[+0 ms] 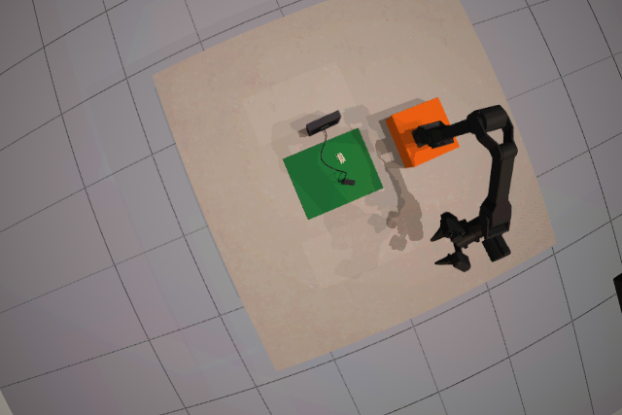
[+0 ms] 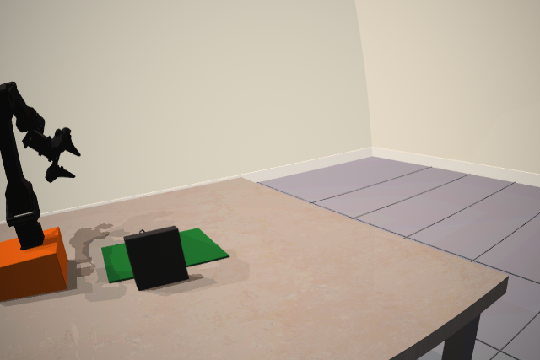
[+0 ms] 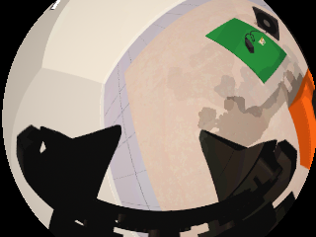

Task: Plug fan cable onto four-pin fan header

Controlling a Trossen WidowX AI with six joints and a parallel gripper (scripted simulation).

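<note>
My gripper tip is 30 cm to the left of the dark plug, 19 cm above it and 13 cm short of it. Round my gripper tip: white four-pin header 39 cm to the right, 21 cm below, 12 cm ahead; then black fan 52 cm to the right, 15 cm below, 14 cm ahead; then green board 35 cm to the right, 23 cm below, 17 cm ahead.
</note>
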